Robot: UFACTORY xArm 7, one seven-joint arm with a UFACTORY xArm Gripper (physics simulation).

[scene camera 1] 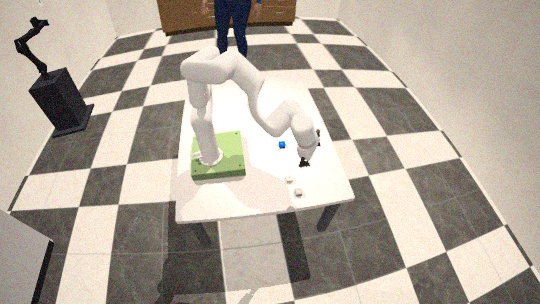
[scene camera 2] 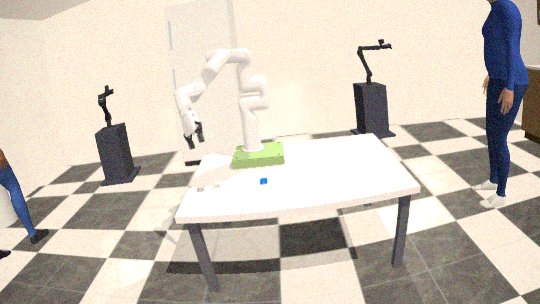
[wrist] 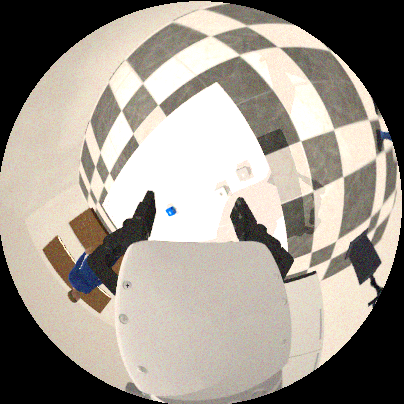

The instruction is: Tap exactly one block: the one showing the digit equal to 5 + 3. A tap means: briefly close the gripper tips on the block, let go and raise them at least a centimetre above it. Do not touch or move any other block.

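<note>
A small blue block (scene camera 1: 282, 144) (scene camera 2: 263, 181) (wrist: 171, 211) sits on the white table (scene camera 1: 260, 192) (scene camera 2: 345, 165) (wrist: 195, 135). A whitish block (scene camera 1: 289, 179) (scene camera 2: 217, 185) (wrist: 222, 190) and a greyer block (scene camera 1: 298, 192) (scene camera 2: 200, 189) (wrist: 243, 172) sit close together nearer one table corner. Their digits are too small or washed out to read in these views. My gripper (scene camera 1: 312, 150) (scene camera 2: 196, 143) (wrist: 195, 203) is open and empty, high above the table and apart from all three blocks. In the wrist view the blue and whitish blocks show between the fingers, well beyond them.
The arm's green base (scene camera 1: 227, 150) (scene camera 2: 260, 156) stands on the table. A person (scene camera 1: 232, 22) (scene camera 2: 505, 75) stands beyond the table. Black pedestals with small arms (scene camera 1: 60, 100) (scene camera 2: 371, 107) stand off on the floor. The arm's shadow falls near the two pale blocks.
</note>
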